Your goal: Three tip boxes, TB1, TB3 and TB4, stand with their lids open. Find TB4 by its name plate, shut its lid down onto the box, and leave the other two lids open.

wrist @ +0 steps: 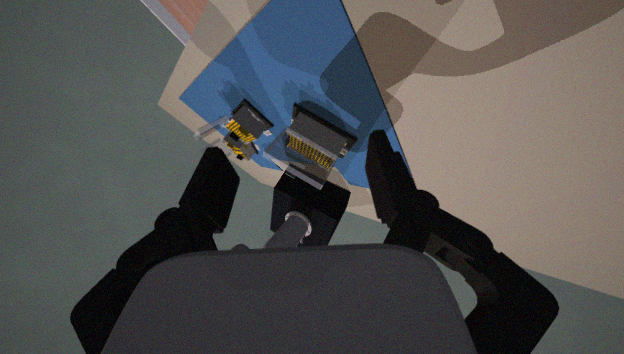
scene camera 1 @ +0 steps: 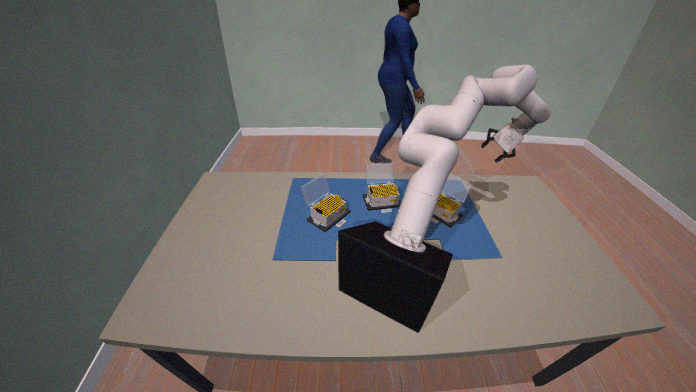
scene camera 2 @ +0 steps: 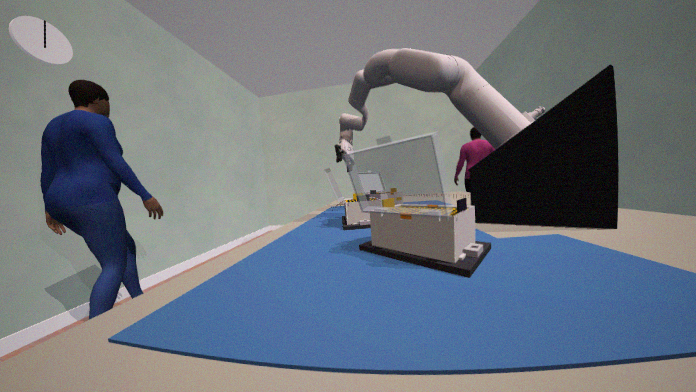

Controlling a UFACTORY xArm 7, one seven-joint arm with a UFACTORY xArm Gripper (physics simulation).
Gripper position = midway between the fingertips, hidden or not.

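Scene camera 1 shows the gripper (scene camera 1: 488, 154) and a blue mat (scene camera 1: 299, 240). Visible in scene camera 2: the mat (scene camera 2: 310, 300). The wrist view contains both the gripper (wrist: 296, 156) and the mat (wrist: 316, 61).
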